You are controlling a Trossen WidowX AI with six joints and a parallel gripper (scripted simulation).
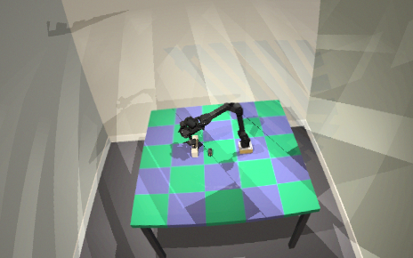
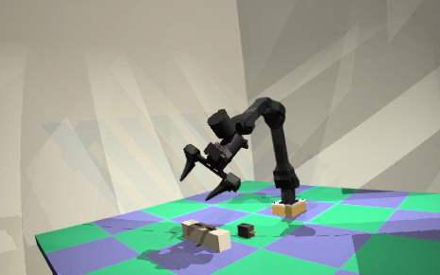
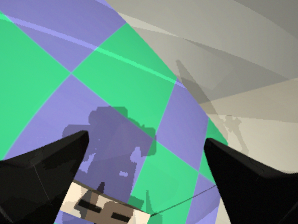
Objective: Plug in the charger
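The black two-prong charger lies 200 mm behind my gripper tip, 190 mm below it and 30 mm to the left of it.
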